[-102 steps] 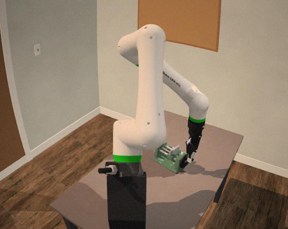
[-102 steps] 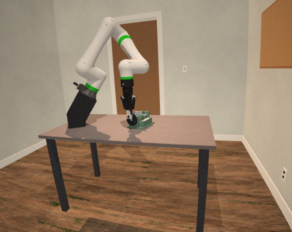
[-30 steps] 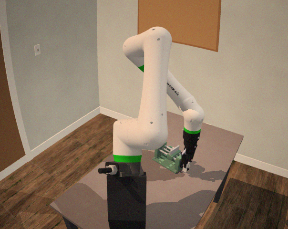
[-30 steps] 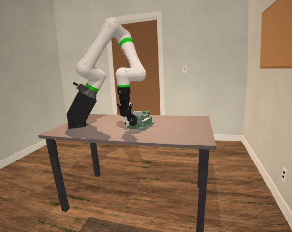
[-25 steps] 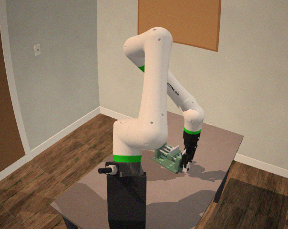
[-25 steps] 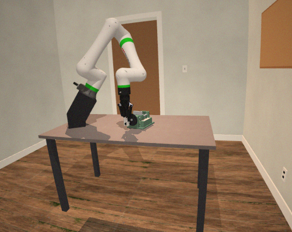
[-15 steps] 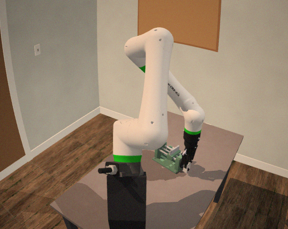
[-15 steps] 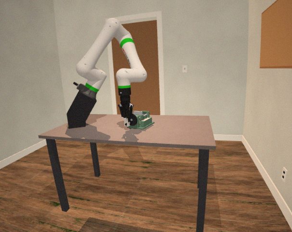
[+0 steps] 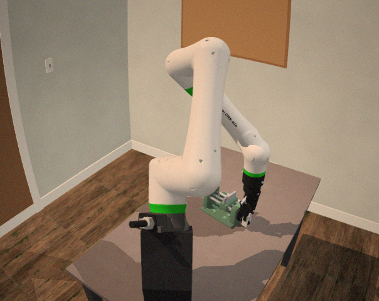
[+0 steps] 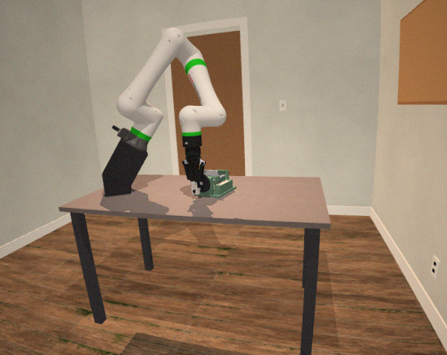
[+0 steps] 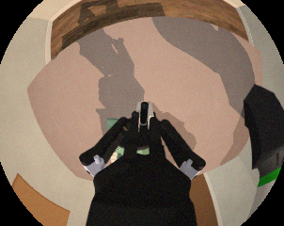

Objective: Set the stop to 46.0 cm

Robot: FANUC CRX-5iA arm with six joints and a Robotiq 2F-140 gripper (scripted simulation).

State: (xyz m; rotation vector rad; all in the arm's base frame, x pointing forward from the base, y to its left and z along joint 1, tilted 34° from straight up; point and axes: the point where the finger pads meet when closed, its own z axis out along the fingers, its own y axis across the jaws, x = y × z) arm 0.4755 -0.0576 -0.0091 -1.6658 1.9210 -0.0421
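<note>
The green stop fixture is 30 mm ahead of my hand, 120 mm to the left of it and 30 mm above it. Round my hand: black handwheel 20 mm to the left, 10 mm below.
</note>
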